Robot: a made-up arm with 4 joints. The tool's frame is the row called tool. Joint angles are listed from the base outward.
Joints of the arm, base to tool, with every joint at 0 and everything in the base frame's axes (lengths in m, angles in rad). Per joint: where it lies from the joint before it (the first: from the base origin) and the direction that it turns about. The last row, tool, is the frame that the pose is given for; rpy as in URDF.
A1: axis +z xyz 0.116 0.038 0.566
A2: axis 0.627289 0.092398 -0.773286 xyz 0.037 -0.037 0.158
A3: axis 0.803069 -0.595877 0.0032 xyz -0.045 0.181 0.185
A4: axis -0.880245 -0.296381 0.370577 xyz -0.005 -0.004 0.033
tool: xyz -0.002 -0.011 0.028 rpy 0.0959 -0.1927 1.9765
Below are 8 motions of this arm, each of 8 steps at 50 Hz.
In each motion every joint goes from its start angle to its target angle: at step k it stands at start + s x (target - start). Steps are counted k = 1, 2, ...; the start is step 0. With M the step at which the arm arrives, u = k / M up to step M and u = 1 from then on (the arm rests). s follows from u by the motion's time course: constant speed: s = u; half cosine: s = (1 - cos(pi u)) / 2; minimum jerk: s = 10 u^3 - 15 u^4 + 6 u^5.
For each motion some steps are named. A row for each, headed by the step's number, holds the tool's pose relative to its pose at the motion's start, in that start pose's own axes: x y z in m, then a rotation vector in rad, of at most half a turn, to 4 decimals.
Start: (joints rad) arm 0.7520 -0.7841 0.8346 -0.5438
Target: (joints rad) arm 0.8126 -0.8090 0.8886 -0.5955
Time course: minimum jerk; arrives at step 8
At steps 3, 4, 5, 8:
3: -0.0002 0.0042 -0.0001 0.0070 -0.0278 0.0177
4: -0.0004 0.0076 -0.0001 0.0131 -0.0506 0.0319
5: -0.0007 0.0110 -0.0001 0.0194 -0.0735 0.0459
8: -0.0011 0.0151 0.0000 0.0275 -0.1018 0.0628

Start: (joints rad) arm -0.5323 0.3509 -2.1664 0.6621
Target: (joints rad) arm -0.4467 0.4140 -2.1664 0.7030
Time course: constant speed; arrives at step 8
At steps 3, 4, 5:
3: 0.0010 0.0010 -0.0027 -0.0085 0.0317 0.0009
4: 0.0014 0.0014 -0.0036 -0.0113 0.0423 0.0013
5: 0.0017 0.0017 -0.0045 -0.0140 0.0530 0.0017

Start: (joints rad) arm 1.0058 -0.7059 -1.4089 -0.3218
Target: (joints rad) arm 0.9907 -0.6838 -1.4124 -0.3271
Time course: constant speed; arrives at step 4
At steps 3, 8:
3: -0.0045 -0.0017 0.0047 0.0145 -0.0248 0.0016
8: -0.0060 -0.0023 0.0062 0.0193 -0.0330 0.0021

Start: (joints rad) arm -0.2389 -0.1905 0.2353 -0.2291
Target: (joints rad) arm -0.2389 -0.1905 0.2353 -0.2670
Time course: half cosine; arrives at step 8
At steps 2, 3, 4, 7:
2: -0.0001 0.0000 0.0000 -0.0008 -0.0053 -0.0014
3: -0.0003 0.0001 -0.0001 -0.0017 -0.0112 -0.0030
4: -0.0005 0.0001 -0.0001 -0.0027 -0.0181 -0.0049
7: -0.0009 0.0002 -0.0002 -0.0053 -0.0348 -0.0094

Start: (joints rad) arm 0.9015 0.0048 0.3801 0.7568
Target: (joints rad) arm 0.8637 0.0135 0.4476 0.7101
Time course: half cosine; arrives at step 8
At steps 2, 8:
2: -0.0007 -0.0002 -0.0004 -0.0075 -0.0095 -0.0118
8: -0.0046 -0.0013 -0.0030 -0.0528 -0.0637 -0.0800

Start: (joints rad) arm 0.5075 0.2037 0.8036 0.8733
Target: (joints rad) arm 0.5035 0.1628 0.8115 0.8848
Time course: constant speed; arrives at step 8
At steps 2, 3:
2: 0.0016 0.0012 -0.0001 -0.0018 0.0040 0.0091
3: 0.0024 0.0018 -0.0002 -0.0028 0.0060 0.0136

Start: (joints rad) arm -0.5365 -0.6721 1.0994 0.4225
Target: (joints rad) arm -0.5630 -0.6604 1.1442 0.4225
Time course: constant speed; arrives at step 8
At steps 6, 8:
6: -0.0022 -0.0020 -0.0025 -0.0329 0.0000 -0.0279
8: -0.0029 -0.0026 -0.0033 -0.0439 0.0002 -0.0371

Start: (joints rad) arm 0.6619 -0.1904 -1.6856 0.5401
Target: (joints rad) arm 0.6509 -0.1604 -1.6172 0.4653
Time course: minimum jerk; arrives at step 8
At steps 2, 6, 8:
2: -0.0013 0.0006 -0.0004 -0.0083 -0.0131 -0.0011
6: -0.0114 0.0049 -0.0036 -0.0707 -0.1148 -0.0088
8: -0.0127 0.0054 -0.0040 -0.0787 -0.1282 -0.0097

